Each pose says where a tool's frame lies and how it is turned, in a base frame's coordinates. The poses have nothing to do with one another.
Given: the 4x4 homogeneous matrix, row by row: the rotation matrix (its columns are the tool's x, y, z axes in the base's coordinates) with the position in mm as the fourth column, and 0 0 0 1 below. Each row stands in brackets.
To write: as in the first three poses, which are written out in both.
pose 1, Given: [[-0.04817, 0.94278, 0.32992, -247.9], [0.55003, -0.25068, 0.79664, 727.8], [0.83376, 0.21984, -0.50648, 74.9], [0, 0, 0, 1]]
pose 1, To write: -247.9, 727.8, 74.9, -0.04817, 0.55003, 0.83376, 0.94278, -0.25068, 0.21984
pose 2, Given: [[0.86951, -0.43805, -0.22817, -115.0], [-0.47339, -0.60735, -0.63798, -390.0], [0.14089, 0.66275, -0.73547, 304.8], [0, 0, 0, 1]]
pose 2, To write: -115.0, -390.0, 304.8, 0.86951, -0.47339, 0.14089, -0.43805, -0.60735, 0.66275
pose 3, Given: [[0.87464, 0.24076, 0.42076, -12.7], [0.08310, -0.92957, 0.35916, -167.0], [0.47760, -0.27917, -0.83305, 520.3], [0, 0, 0, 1]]
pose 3, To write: -12.7, -167.0, 520.3, 0.87464, 0.08310, 0.47760, 0.24076, -0.92957, -0.27917
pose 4, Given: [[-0.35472, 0.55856, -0.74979, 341.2], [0.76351, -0.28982, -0.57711, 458.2], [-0.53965, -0.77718, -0.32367, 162.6], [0, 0, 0, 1]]
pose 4, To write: 341.2, 458.2, 162.6, -0.35472, 0.76351, -0.53965, 0.55856, -0.28982, -0.77718
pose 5, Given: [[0.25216, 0.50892, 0.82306, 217.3], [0.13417, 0.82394, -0.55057, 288.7], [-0.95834, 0.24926, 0.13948, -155.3], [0, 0, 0, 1]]
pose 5, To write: 217.3, 288.7, -155.3, 0.25216, 0.13417, -0.95834, 0.50892, 0.82394, 0.24926
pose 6, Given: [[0.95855, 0.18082, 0.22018, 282.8], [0.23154, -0.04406, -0.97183, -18.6], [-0.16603, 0.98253, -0.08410, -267.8], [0, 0, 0, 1]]
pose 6, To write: 282.8, -18.6, -267.8, 0.95855, 0.23154, -0.16603, 0.18082, -0.04406, 0.98253
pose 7, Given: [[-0.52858, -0.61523, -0.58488, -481.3], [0.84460, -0.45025, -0.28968, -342.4], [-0.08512, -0.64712, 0.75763, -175.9], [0, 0, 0, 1]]
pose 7, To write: -481.3, -342.4, -175.9, -0.52858, 0.84460, -0.08512, -0.61523, -0.45025, -0.64712
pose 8, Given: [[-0.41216, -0.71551, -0.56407, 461.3], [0.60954, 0.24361, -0.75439, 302.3], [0.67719, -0.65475, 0.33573, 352.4], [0, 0, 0, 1]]
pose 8, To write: 461.3, 302.3, 352.4, -0.41216, 0.60954, 0.67719, -0.71551, 0.24361, -0.65475
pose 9, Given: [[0.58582, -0.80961, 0.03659, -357.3], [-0.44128, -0.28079, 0.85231, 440.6], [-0.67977, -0.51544, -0.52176, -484.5], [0, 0, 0, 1]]
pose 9, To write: -357.3, 440.6, -484.5, 0.58582, -0.44128, -0.67977, -0.80961, -0.28079, -0.51544
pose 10, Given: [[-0.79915, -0.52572, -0.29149, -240.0], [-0.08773, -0.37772, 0.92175, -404.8], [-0.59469, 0.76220, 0.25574, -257.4], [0, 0, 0, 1]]
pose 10, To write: -240.0, -404.8, -257.4, -0.79915, -0.08773, -0.59469, -0.52572, -0.37772, 0.76220
